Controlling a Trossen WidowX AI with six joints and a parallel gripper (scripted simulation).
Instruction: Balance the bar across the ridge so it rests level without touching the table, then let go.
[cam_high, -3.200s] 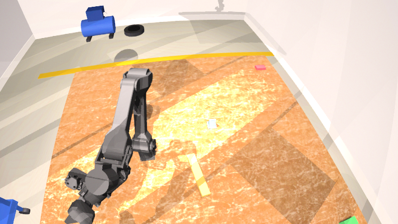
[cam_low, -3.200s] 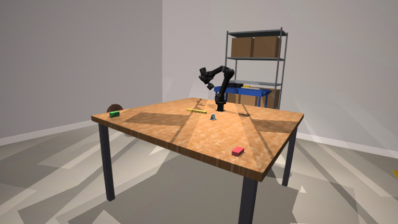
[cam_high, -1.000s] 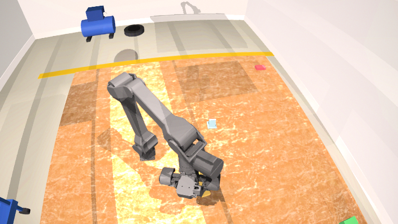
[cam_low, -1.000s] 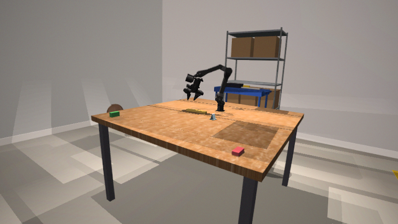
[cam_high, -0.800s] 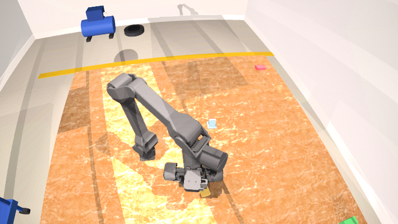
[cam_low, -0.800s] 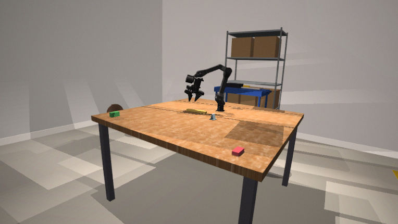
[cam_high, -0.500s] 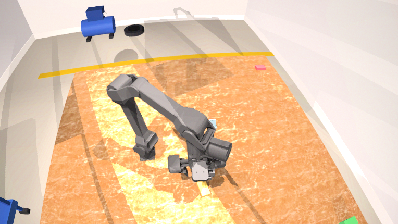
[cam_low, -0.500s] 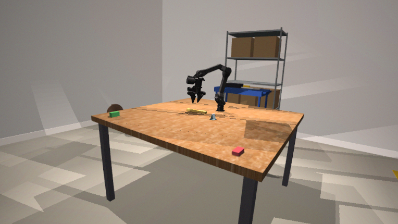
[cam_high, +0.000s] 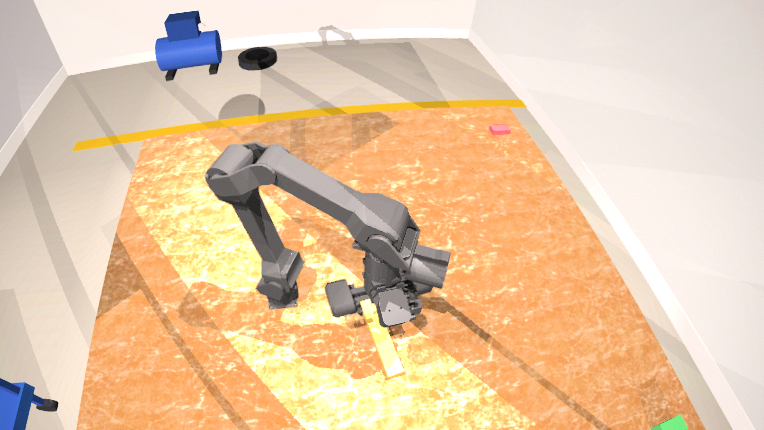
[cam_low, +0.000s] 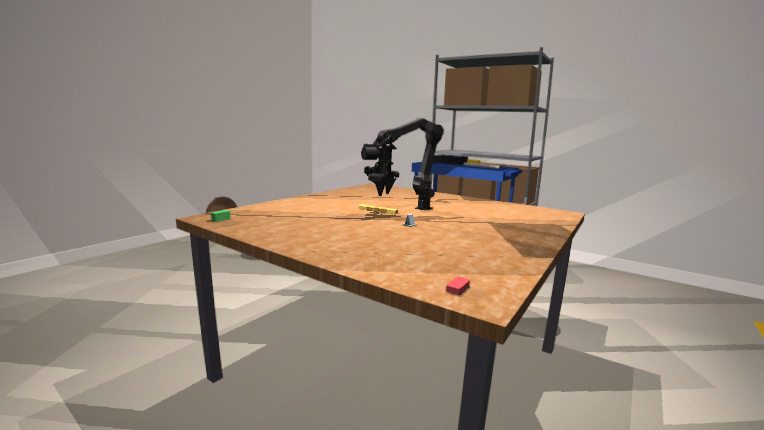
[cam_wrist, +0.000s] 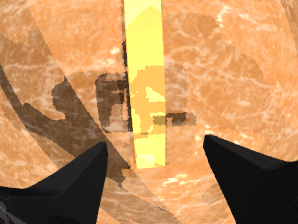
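Right now my gripper tip is 70 mm above the bar and 30 mm to the left of it. Round my gripper tip: green block (550 mm ahead, 400 mm to the right, 60 mm below); pink block (600 mm to the left, 550 mm ahead, 70 mm below).
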